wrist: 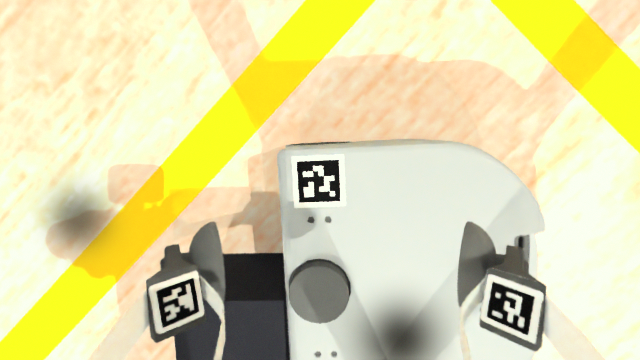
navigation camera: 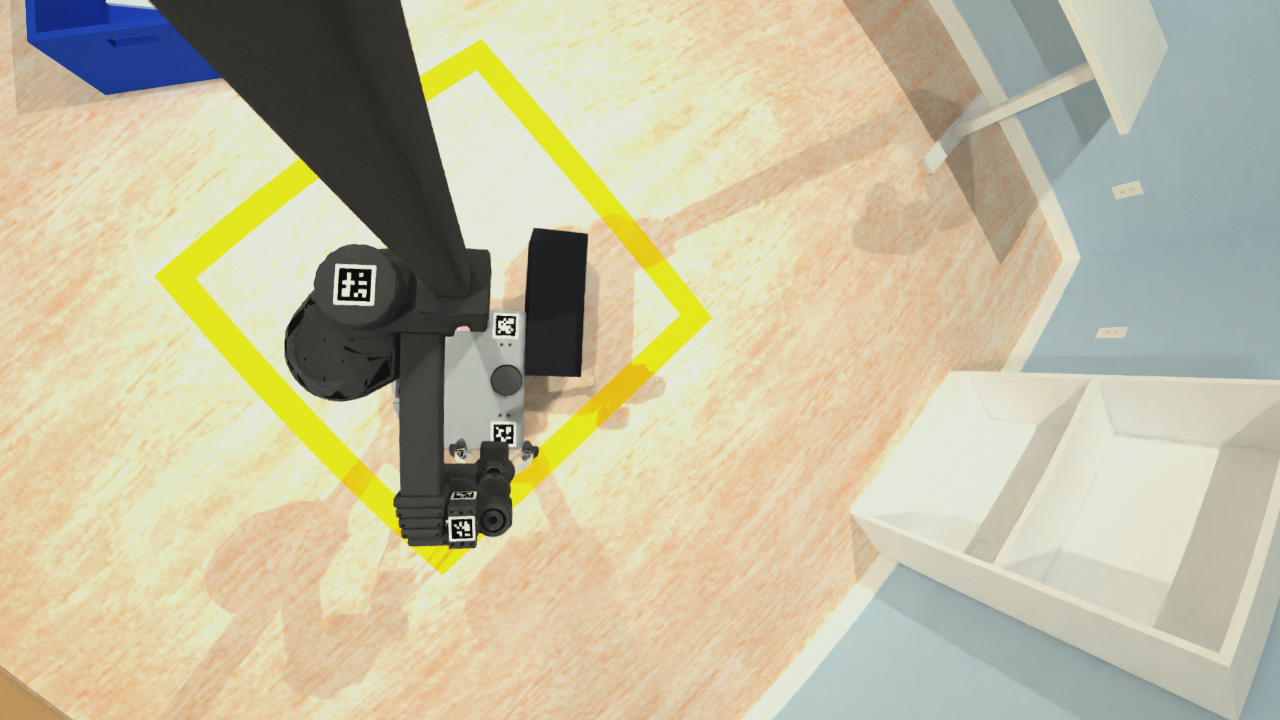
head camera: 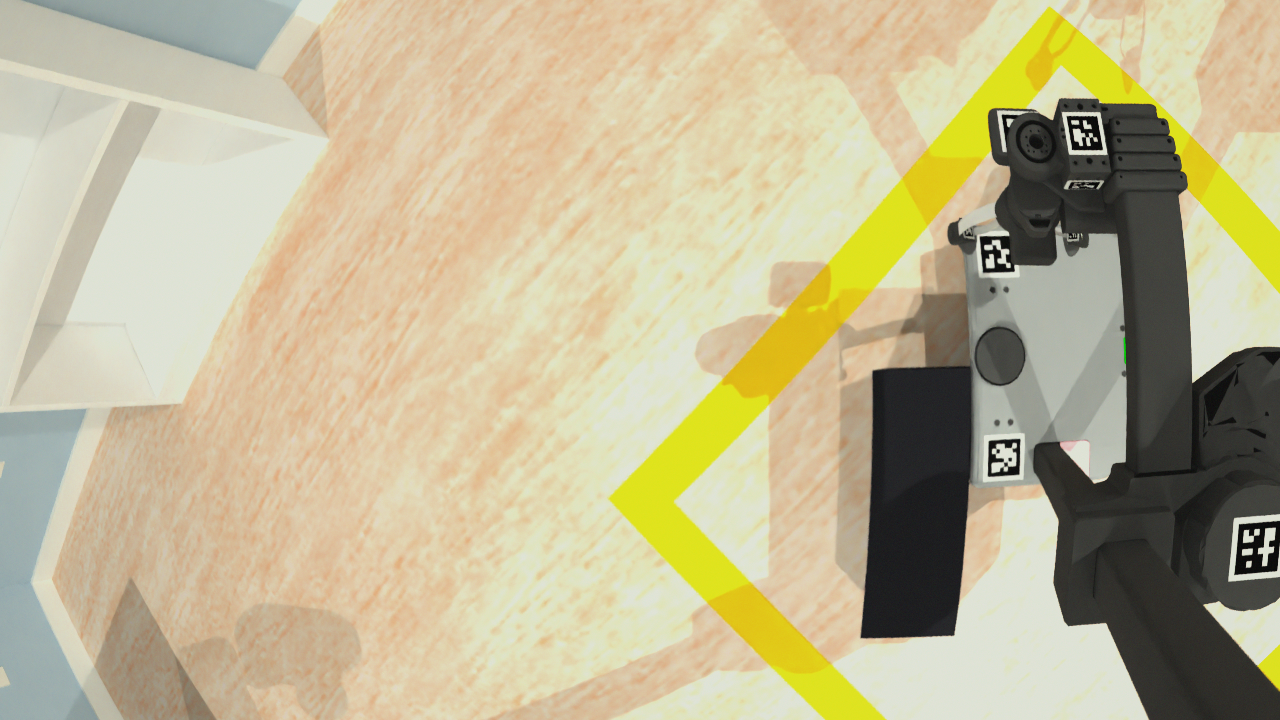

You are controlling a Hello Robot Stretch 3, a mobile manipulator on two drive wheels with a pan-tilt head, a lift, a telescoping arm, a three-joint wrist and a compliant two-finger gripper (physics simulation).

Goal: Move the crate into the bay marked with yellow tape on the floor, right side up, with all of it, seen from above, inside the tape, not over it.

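Where they show: robot's base, origin of its link: (navigation camera: 504,377) (head camera: 999,355).
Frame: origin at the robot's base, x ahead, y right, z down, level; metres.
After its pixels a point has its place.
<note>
A dark oblong box, seemingly the crate (head camera: 917,519) {x 0.121, y -0.205, z -0.161 m} (navigation camera: 556,304) {x 0.119, y -0.188, z -0.161 m} (wrist: 255,330), lies on the floor against the long side of my base (head camera: 1074,308) {x -0.113, y 0.058, z -0.160 m} (navigation camera: 478,385) {x -0.062, y 0.014, z -0.159 m} (wrist: 425,200). In the navigation camera view it shows inside the yellow tape (head camera: 848,268) {x 0.236, y 0.134, z -0.001 m} (navigation camera: 581,179) {x 0.195, y -0.584, z 0.000 m} (wrist: 205,150), with floor between it and the two nearby tape lines. Whether it is right side up I cannot tell. My gripper (head camera: 1018,234) {x -0.022, y 0.123, z -0.364 m} (navigation camera: 494,450) {x -0.022, y 0.123, z -0.364 m} (wrist: 338,249) {x -0.022, y 0.123, z -0.364 m} is open and empty above the end of my base, beyond the box's near end. My arm and mast hide part of the tape.
A blue open container (navigation camera: 161,62) {x -0.912, y -0.763, z -0.098 m} with a handle slot stands outside the tape at the upper left of the navigation camera view. A white shelf unit (head camera: 161,67) {x 1.349, y 0.605, z -0.444 m} (navigation camera: 1074,622) {x 1.326, y 0.581, z -0.761 m} stands by the blue wall. A white panel on a leg (navigation camera: 1123,62) stands at the upper right.
</note>
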